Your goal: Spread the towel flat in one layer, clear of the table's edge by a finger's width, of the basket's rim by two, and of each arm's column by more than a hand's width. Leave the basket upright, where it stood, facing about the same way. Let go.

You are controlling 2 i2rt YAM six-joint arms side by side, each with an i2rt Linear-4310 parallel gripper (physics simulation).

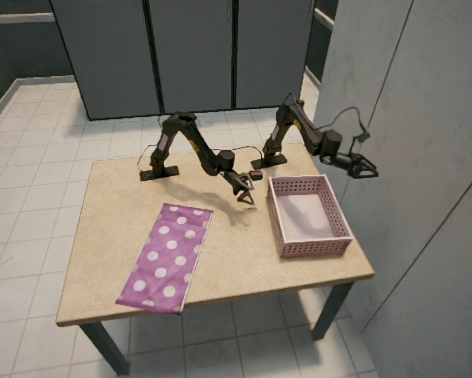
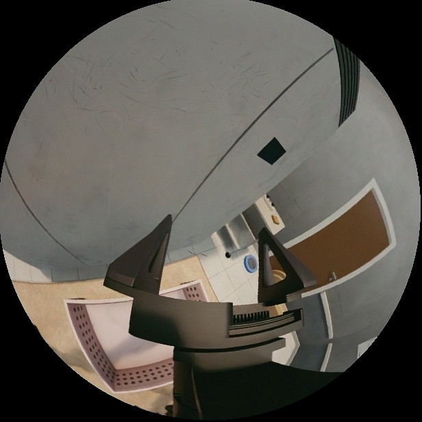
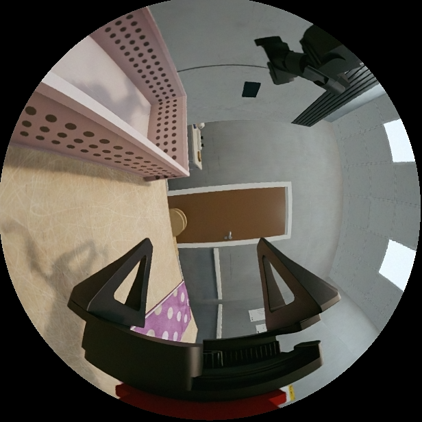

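Observation:
A purple towel with white dots [image 1: 167, 260] [image 3: 175, 301] lies as a long narrow strip at the front left of the table. A pale edge along its right side looks like folded layers. Its lower right corner reaches past the table's front edge. A pink basket [image 1: 315, 247] [image 2: 145, 375] [image 3: 60, 130] stands upright at the right of the table, apart from the towel. My left gripper [image 1: 376, 171] [image 2: 218, 225] is open and empty, above and beyond the basket's right side. My right gripper [image 1: 251, 195] [image 3: 203, 244] is open and empty, above the table between towel and basket.
The wooden table [image 1: 240, 270] [image 2: 40, 305] [image 3: 115, 210] carries both arm bases [image 1: 167, 173] [image 1: 270, 161] near its back edge. A grey wall [image 1: 420, 150] rises beyond the table's right side. Dark cabinets [image 1: 192, 55] stand behind the table.

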